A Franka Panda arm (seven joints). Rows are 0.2 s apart.
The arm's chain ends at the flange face. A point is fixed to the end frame.
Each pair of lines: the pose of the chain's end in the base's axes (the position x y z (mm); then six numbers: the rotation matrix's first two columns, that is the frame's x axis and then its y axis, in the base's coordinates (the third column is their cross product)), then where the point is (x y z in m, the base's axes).
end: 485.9, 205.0, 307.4, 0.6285, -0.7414, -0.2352, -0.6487, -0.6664, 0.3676
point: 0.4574 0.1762 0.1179
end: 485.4, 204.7, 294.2, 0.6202, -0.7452, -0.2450, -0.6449, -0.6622, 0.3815
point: 0.4532 0.1756 0.1053
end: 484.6, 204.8, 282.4, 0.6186, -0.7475, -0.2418, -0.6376, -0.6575, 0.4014
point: 0.4498 0.1725 0.0945
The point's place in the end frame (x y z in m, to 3 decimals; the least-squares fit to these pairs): 0.048 -0.032 0.185
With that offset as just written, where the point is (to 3 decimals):
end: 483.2, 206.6, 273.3, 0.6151, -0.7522, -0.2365, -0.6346, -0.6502, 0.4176
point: 0.446 0.172 0.086
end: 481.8, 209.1, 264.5, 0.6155, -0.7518, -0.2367, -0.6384, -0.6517, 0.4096
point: 0.446 0.175 0.077
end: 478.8, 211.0, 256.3, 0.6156, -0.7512, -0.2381, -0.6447, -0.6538, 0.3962
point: 0.445 0.179 0.068
